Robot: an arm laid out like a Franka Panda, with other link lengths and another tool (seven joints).
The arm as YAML. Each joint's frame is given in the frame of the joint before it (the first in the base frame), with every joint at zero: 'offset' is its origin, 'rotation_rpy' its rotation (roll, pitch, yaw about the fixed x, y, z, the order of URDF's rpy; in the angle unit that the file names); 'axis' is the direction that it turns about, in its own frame. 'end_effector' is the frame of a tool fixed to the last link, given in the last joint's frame.
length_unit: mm
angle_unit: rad
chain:
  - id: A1
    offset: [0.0, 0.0, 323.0]
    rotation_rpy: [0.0, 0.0, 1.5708]
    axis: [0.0, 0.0, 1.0]
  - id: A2
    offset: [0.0, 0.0, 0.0]
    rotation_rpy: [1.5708, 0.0, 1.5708]
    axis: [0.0, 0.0, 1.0]
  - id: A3
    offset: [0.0, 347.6, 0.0]
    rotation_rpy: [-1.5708, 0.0, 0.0]
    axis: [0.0, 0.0, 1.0]
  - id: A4
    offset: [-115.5, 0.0, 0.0]
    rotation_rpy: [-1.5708, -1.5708, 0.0]
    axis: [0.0, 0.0, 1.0]
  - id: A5
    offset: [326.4, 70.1, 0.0]
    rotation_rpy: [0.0, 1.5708, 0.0]
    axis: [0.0, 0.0, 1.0]
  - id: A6
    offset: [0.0, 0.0, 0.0]
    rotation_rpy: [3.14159, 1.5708, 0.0]
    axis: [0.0, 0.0, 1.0]
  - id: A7
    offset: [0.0, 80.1, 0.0]
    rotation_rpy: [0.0, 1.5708, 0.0]
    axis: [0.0, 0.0, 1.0]
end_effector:
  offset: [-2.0, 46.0, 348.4]
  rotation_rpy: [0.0, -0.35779, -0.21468]
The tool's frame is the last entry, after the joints.
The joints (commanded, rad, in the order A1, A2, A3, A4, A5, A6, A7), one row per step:
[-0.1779 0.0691 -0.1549 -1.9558 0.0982 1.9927 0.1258]
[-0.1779 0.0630 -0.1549 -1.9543 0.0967 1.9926 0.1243]
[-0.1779 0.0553 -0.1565 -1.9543 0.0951 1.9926 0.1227]
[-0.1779 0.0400 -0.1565 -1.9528 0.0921 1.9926 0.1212]
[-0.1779 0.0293 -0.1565 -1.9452 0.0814 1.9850 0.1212]
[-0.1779 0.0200 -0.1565 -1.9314 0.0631 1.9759 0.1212]
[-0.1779 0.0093 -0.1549 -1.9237 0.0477 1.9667 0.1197]
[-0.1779 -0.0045 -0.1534 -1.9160 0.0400 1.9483 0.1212]
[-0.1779 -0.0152 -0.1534 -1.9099 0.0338 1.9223 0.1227]
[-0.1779 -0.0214 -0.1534 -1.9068 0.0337 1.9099 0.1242]
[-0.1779 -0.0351 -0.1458 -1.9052 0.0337 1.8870 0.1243]
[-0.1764 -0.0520 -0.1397 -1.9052 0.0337 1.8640 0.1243]
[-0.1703 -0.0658 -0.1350 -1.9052 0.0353 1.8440 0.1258]
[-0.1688 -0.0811 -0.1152 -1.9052 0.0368 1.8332 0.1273]
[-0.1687 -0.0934 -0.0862 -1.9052 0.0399 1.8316 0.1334]
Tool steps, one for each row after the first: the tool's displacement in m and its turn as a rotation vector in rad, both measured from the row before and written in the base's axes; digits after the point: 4 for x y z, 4 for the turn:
[0.0010 -0.0006 0.0041 -0.0028 -0.0070 0.0022]
[0.0003 -0.0013 0.0044 -0.0028 -0.0072 0.0007]
[0.0016 -0.0011 0.0095 -0.0058 -0.0157 0.0028]
[0.0003 -0.0028 0.0085 -0.0109 -0.0074 0.0049]
[0.0012 -0.0054 0.0104 -0.0189 -0.0081 0.0076]
[-0.0006 -0.0029 0.0084 -0.0148 -0.0045 0.0092]
[-0.0029 -0.0001 0.0090 -0.0055 -0.0012 0.0034]
[-0.0064 0.0006 0.0054 -0.0006 0.0101 0.0015]
[-0.0027 0.0010 0.0033 0.0020 0.0027 -0.0010]
[-0.0051 0.0066 0.0055 0.0044 0.0066 0.0083]
[-0.0058 0.0067 0.0065 0.0042 0.0052 0.0085]
[-0.0044 0.0084 0.0051 0.0051 0.0050 0.0097]
[0.0000 0.0127 0.0071 0.0006 -0.0049 0.0198]
[0.0038 0.0162 0.0066 -0.0011 -0.0107 0.0222]

